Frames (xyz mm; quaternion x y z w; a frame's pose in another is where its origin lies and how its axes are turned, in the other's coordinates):
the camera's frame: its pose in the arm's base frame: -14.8 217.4 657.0 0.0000 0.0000 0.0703 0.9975
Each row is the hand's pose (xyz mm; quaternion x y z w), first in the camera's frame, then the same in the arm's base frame.
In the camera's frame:
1: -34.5 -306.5 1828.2 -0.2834 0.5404 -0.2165 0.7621
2: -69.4 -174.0 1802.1 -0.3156 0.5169 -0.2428 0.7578
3: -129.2 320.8 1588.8 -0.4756 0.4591 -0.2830 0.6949
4: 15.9 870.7 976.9 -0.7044 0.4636 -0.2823 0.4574
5: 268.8 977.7 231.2 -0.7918 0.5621 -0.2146 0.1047
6: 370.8 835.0 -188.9 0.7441 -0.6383 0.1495 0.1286
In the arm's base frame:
1: -6.0 -90.9 2485.2 -0.3207 0.5191 -0.1624 0.7754
2: -59.1 35.4 2459.1 -0.3512 0.4934 -0.1889 0.7730
3: -187.7 516.9 2245.8 -0.5067 0.4245 -0.2335 0.7131
4: -121.2 1081.7 1633.9 -0.7352 0.4129 -0.2494 0.4761
5: 114.2 1223.1 888.2 -0.8294 0.5051 -0.2067 0.1195
6: 235.2 1096.2 468.1 0.7871 -0.5844 0.1582 0.1178

